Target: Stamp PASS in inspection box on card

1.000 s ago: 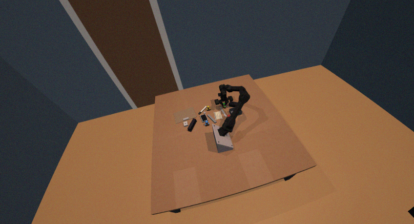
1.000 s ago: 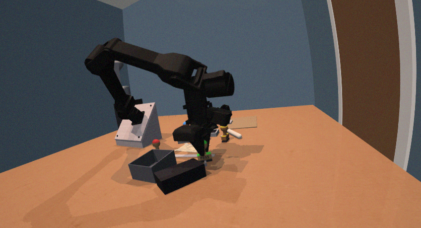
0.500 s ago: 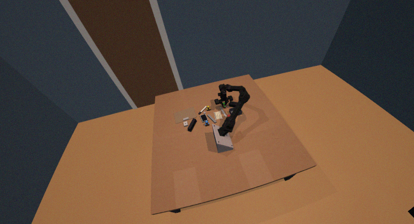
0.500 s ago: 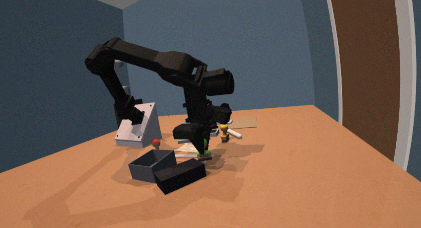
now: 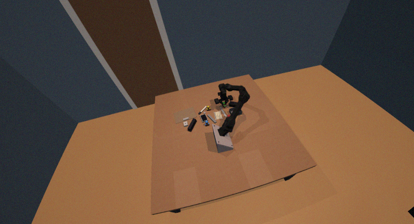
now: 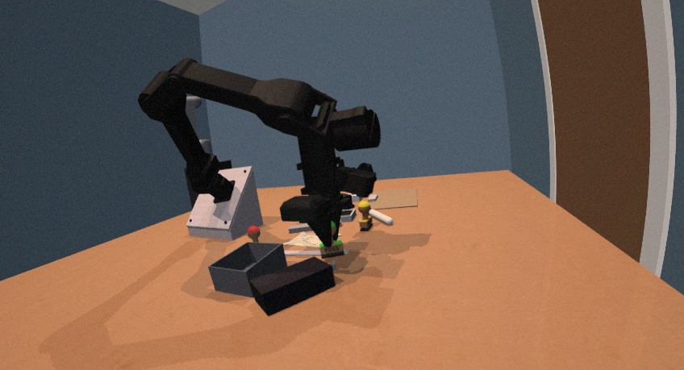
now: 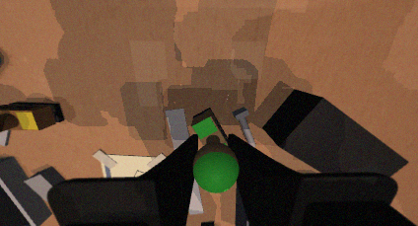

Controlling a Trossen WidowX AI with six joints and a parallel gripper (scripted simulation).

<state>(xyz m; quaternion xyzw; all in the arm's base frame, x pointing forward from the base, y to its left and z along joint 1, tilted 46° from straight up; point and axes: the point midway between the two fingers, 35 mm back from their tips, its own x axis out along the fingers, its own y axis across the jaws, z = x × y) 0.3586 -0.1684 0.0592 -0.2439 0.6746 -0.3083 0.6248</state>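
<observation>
My gripper tip is 7 cm past the dark ink pad, 25 cm to the right of it and 3 cm above it. From my gripper tip the other things lie so: black block 2 cm behind, 11 cm to the right, 2 cm below; grey ruler 6 cm behind, 3 cm to the left, 3 cm below; green-knobbed PASS stamp right at my gripper tip.
</observation>
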